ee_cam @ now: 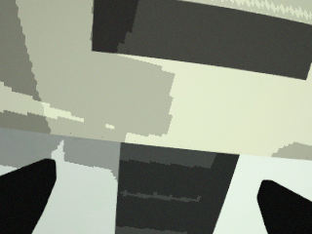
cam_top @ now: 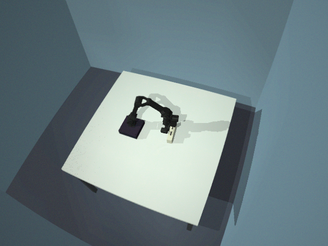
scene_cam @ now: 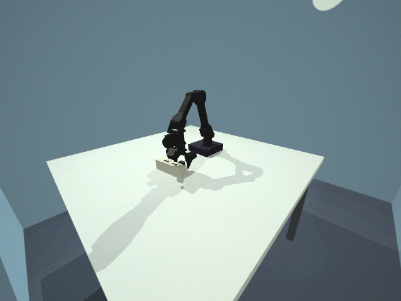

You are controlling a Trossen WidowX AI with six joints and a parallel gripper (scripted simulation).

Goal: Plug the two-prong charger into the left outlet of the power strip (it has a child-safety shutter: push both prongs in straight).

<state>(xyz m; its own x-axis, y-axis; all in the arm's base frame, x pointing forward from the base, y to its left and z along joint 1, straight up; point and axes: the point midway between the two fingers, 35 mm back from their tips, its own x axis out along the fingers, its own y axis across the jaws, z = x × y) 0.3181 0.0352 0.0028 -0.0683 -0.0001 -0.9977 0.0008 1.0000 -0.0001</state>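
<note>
The two-prong charger lies 30 mm ahead of my gripper tip and 10 mm above it.
</note>
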